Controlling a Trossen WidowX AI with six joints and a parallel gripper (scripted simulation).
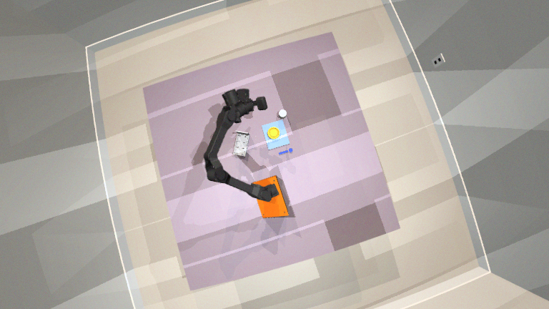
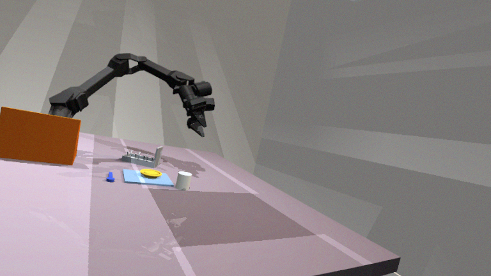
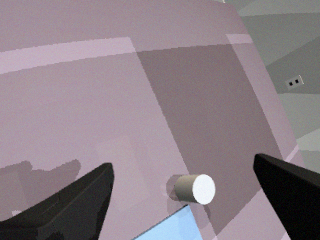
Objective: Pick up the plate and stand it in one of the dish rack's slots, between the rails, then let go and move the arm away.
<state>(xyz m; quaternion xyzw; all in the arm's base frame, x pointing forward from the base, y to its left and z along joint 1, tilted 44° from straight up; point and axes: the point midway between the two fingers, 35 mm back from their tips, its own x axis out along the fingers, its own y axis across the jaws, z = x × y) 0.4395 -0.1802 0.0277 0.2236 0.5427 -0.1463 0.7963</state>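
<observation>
Right now the yellow plate is 170 mm behind my gripper tip and 170 mm below it. The rest, counted from my gripper tip: cream cylinder (90 mm behind, 100 mm to the right, 160 mm below); then light blue flat sheet (180 mm behind, 10 mm to the right, 180 mm below); then grey dish rack (150 mm behind, 200 mm to the left, 160 mm below).
</observation>
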